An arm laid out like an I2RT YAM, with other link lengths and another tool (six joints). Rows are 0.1 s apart.
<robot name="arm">
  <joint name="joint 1" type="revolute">
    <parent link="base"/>
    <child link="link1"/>
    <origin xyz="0 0 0.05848"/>
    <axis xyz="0 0 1"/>
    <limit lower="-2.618" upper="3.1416"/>
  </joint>
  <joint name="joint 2" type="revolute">
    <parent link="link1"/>
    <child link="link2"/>
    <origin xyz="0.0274 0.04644 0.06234"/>
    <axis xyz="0 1 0"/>
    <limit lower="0" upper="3.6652"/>
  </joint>
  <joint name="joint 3" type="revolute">
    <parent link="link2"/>
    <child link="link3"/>
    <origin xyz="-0.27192 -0.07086 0"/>
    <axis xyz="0 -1 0"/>
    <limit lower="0" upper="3.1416"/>
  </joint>
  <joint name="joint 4" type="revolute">
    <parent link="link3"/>
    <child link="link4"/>
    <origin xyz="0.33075 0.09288 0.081"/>
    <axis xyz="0 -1 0"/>
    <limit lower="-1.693" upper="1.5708"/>
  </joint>
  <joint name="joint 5" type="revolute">
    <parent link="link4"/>
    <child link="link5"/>
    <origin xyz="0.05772 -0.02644 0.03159"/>
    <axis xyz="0 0 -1"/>
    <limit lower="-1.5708" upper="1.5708"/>
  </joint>
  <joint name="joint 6" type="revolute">
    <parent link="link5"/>
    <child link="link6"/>
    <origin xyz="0.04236 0 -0.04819"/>
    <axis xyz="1 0 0"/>
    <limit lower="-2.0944" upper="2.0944"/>
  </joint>
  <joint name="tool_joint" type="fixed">
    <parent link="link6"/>
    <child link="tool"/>
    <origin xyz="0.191 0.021 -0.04" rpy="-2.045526 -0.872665 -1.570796"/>
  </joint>
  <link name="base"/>
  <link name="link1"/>
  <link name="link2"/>
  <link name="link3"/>
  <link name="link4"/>
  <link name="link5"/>
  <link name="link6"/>
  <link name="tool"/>
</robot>
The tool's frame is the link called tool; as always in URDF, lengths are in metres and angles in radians.
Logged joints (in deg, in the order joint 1, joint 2, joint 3, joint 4, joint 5, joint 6), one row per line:
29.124, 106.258, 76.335, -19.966, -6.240, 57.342
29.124, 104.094, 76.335, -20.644, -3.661, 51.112
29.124, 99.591, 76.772, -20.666, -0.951, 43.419
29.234, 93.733, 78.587, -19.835, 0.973, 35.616
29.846, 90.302, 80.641, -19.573, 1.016, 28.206
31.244, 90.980, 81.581, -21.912, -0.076, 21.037
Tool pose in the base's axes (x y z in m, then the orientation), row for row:
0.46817, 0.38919, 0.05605, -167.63, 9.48, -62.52
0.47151, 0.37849, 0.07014, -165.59, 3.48, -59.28
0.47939, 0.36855, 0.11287, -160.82, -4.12, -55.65
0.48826, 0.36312, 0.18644, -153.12, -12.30, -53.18
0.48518, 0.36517, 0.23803, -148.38, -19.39, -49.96
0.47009, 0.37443, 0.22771, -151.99, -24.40, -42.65
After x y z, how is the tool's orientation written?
As angles about the fixed x, y, z axes (roll, pitch, yaw), in degrees.
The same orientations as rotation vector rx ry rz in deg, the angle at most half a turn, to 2 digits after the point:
-139.87, 86.64, 2.41
-143.67, 82.48, -5.98
-145.48, 75.66, -18.15
-143.38, 67.21, -32.18
-142.72, 58.27, -42.26
-148.83, 49.04, -45.71

